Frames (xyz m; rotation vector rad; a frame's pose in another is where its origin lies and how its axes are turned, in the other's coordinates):
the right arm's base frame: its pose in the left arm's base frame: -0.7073 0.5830 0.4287 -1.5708 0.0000 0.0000
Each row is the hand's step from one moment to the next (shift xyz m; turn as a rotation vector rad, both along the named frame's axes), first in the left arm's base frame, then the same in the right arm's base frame.
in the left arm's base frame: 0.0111 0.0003 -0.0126 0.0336 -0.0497 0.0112
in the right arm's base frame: 0.0111 0.0126 0.0003 0.0336 -0.0112 -0.0497
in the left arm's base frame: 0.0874 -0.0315 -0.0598 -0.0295 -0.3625 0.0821
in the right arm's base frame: 0.0874 0.0598 -0.0315 -0.0295 -0.0821 -0.3625
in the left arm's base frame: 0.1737 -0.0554 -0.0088 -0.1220 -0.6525 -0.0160
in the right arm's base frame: 0.1737 0.0088 -0.0554 -0.1220 0.0160 -0.6525
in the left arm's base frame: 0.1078 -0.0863 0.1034 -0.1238 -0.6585 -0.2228
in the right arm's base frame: 0.1078 -0.1034 -0.0863 -0.1238 0.2228 -0.6585
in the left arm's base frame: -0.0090 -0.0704 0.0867 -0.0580 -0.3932 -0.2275
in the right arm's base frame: -0.0090 -0.0867 -0.0704 -0.0580 0.2275 -0.3932
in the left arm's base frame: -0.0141 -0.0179 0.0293 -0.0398 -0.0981 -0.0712
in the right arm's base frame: -0.0141 -0.0293 -0.0179 -0.0398 0.0712 -0.0981
